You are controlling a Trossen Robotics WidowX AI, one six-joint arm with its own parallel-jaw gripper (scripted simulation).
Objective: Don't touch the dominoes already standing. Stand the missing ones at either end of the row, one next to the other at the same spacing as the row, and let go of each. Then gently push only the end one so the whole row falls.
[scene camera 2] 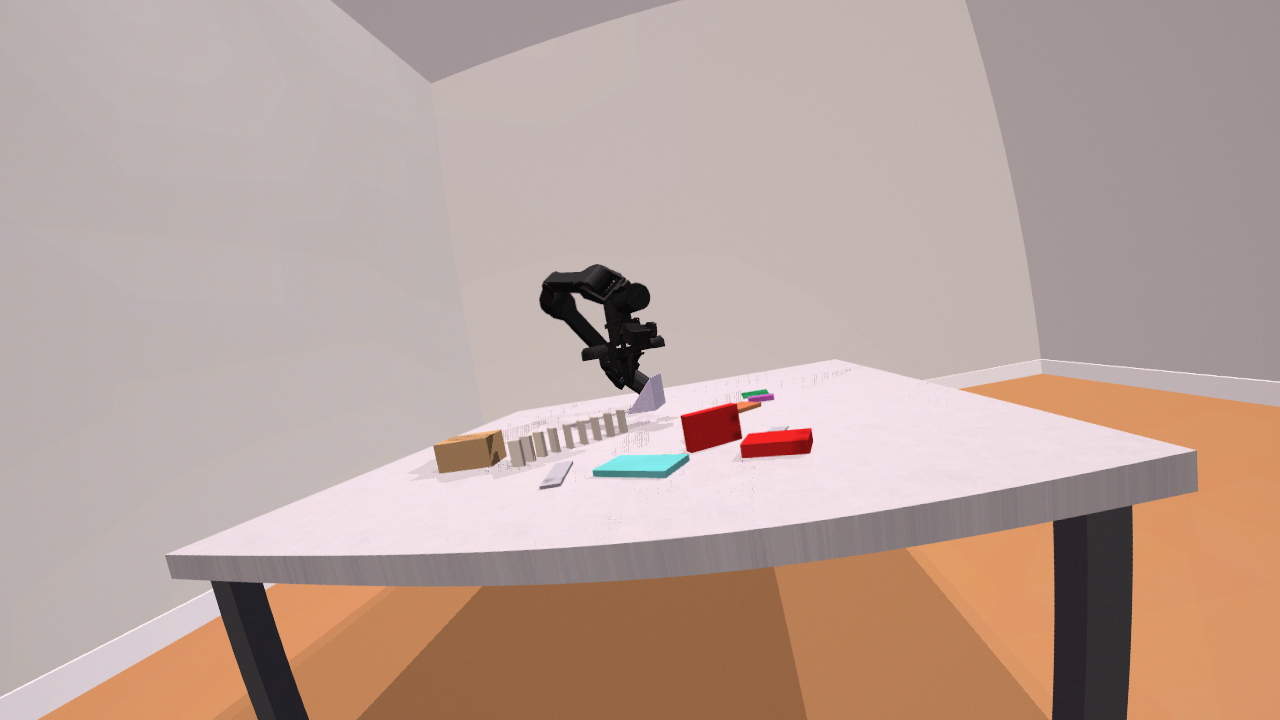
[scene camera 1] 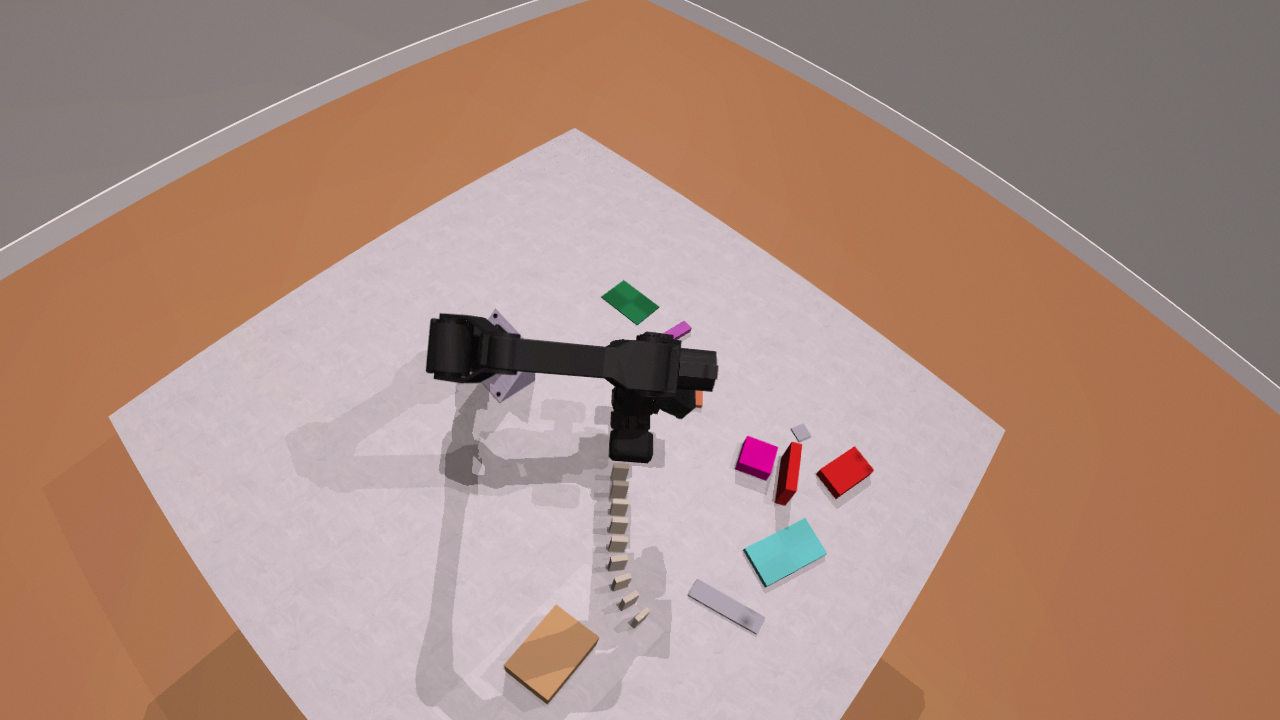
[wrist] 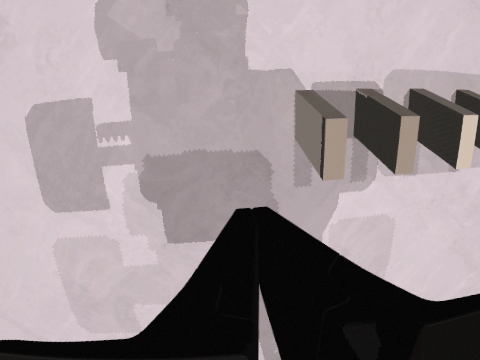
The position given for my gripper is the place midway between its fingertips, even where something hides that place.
Note:
My gripper (scene camera 1: pixel 625 431) is shut and holds nothing. I also see a domino (wrist: pixel 321 131), a grey strip (scene camera 1: pixel 702 592), a magenta block (scene camera 1: pixel 756 457), a red block (scene camera 2: pixel 799 441), a cyan plate (scene camera 1: pixel 783 553) and a tan box (scene camera 2: pixel 466 452).
The cyan plate also shows in scene camera 2 (scene camera 2: pixel 659 465). My gripper also shows in scene camera 2 (scene camera 2: pixel 630 385) and in the wrist view (wrist: pixel 251 223). The wrist view does not show the grey strip: it is out of frame. Scene camera 2 misses the magenta block, which is hidden by a red block.

